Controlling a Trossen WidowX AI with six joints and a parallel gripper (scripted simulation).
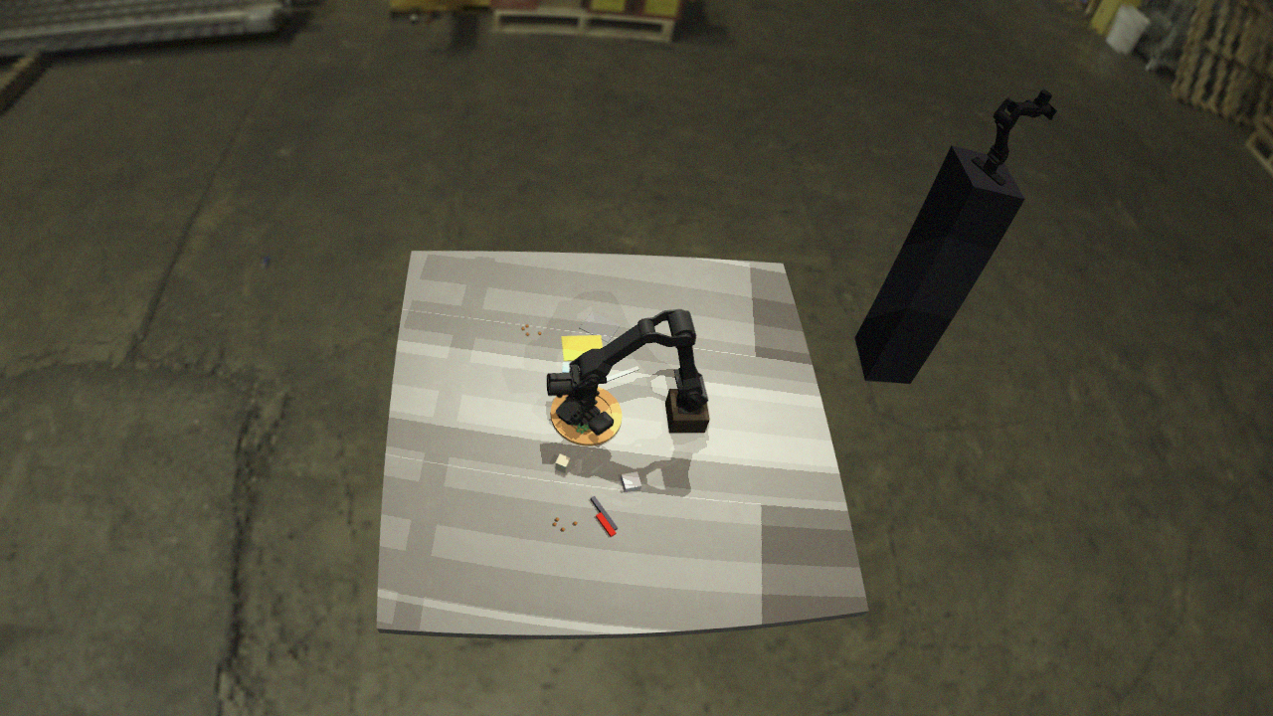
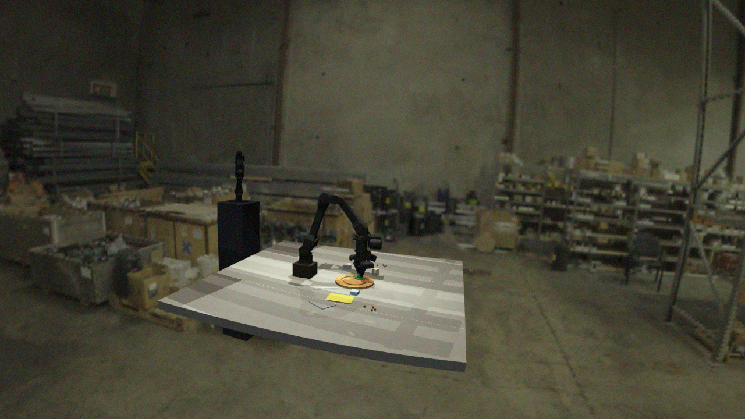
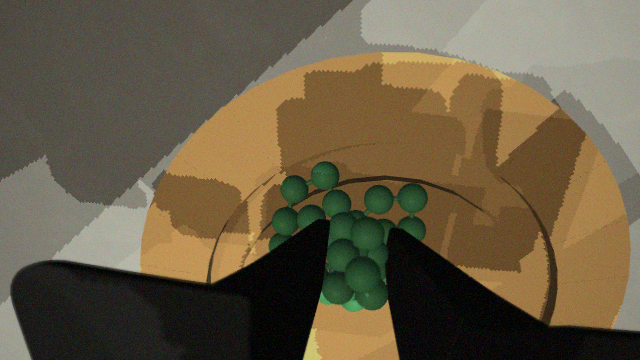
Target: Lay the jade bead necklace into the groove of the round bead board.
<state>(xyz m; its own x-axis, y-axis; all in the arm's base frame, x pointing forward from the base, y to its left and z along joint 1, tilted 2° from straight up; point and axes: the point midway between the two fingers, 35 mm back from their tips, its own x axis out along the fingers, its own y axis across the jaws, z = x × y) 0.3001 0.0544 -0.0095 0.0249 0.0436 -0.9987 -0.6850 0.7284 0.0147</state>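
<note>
Now: the cream cube 4 cm ahead of my gripper tip, 13 cm to the left of it and 1 cm below it. From my gripper tip the other things lie so: yellow pad: 1 cm behind, 28 cm to the right, 2 cm below; then white strip: 12 cm behind, 19 cm to the right, 2 cm below; then blue block: 3 cm ahead, 19 cm to the right, 1 cm below.
</note>
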